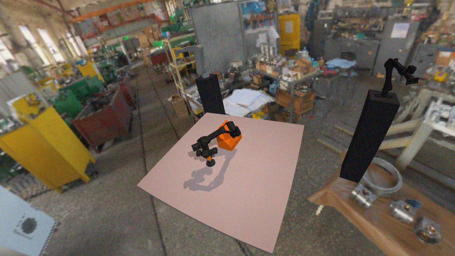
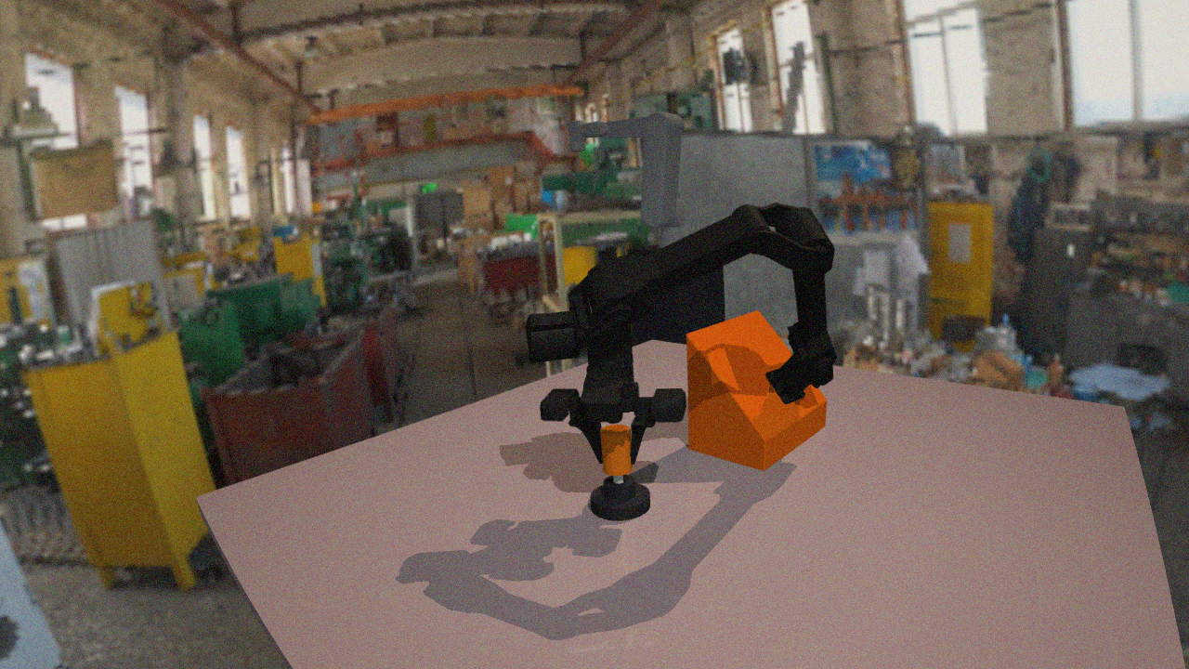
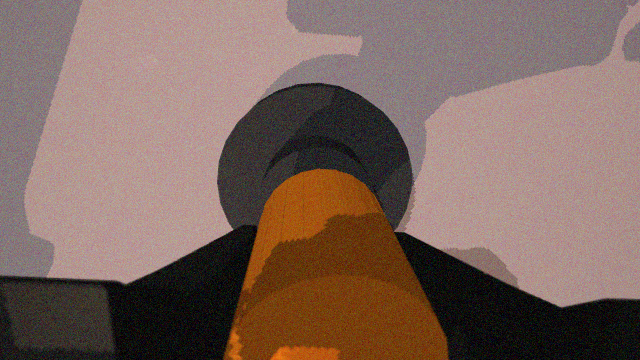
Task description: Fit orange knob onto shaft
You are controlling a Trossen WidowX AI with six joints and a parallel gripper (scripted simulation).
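Now: gripper tip 3 cm below the orange knob. From my gripper tip the other things lie so: black round pedestal (4 cm below).
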